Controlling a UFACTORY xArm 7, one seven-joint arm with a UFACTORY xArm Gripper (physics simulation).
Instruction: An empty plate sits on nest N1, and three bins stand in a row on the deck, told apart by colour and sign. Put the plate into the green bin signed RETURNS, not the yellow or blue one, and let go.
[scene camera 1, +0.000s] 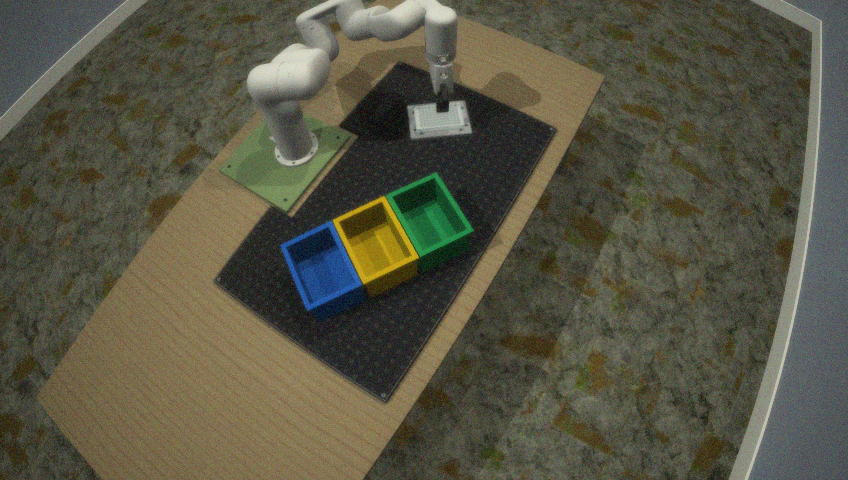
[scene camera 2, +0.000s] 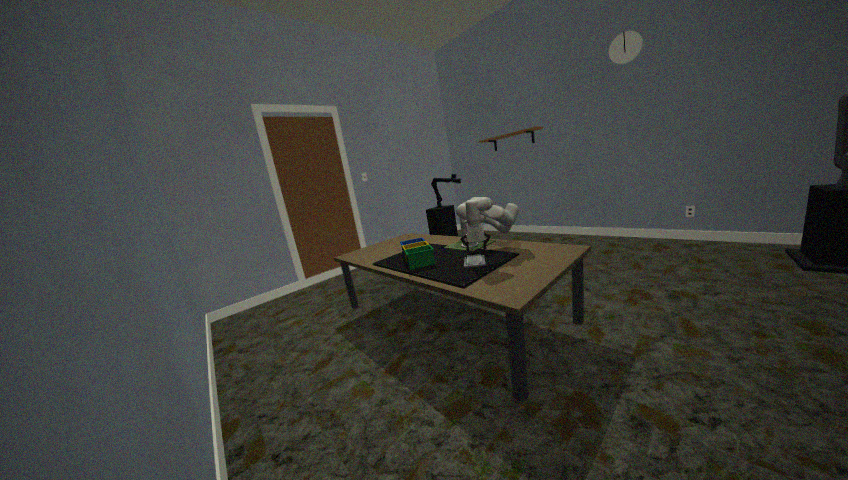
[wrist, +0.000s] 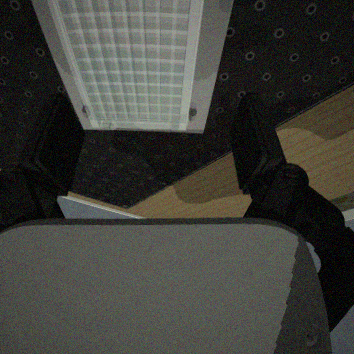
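Where they show: gripper, fingertip midpoint: (scene camera 1: 439, 99) (scene camera 2: 476, 250) (wrist: 154, 111); arm's base at its link origin: (scene camera 1: 296, 148) (scene camera 2: 469, 245).
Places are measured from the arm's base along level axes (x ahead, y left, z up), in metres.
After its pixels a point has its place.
A white plate with a grid of wells (scene camera 1: 429, 121) @[x 0.299, y 0.214, z 0.028 m] (scene camera 2: 474, 260) @[x 0.342, y 0.267, z 0.026 m] (wrist: 130, 65) @[x 0.315, y 0.247, z 0.028 m] lies flat in the pale nest (scene camera 1: 440, 135) @[x 0.341, y 0.194, z 0.013 m] (wrist: 212, 55) @[x 0.283, y 0.291, z 0.014 m]. My gripper (scene camera 1: 442, 108) @[x 0.305, y 0.263, z 0.072 m] (scene camera 2: 476, 252) @[x 0.305, y 0.263, z 0.072 m] (wrist: 154, 111) @[x 0.305, y 0.263, z 0.072 m] is open, with nothing held. Its fingers point down over the plate; in the wrist view they stand wide apart, one towards each side of the plate's near end. The exact height is hard to tell. The green bin (scene camera 1: 447, 252) @[x 0.512, y -0.115, z 0.046 m] (scene camera 2: 420, 259) @[x 0.485, y -0.026, z 0.053 m] is empty and stands at the row's end nearest the plate. Signs do not show legibly.
The yellow bin (scene camera 1: 393, 278) @[x 0.436, y -0.223, z 0.047 m] stands in the middle of the row, touching the green one, and the blue bin (scene camera 1: 338, 303) @[x 0.360, y -0.330, z 0.054 m] is at the far end. All stand on the black mat (scene camera 1: 380, 362) @[x 0.492, y -0.394, z 0.002 m]. The arm's base is on a green board (scene camera 1: 252, 172) @[x -0.075, y -0.118, z 0.000 m] on the wooden table (scene camera 1: 178, 356) @[x 0.043, y -0.640, z -0.010 m].
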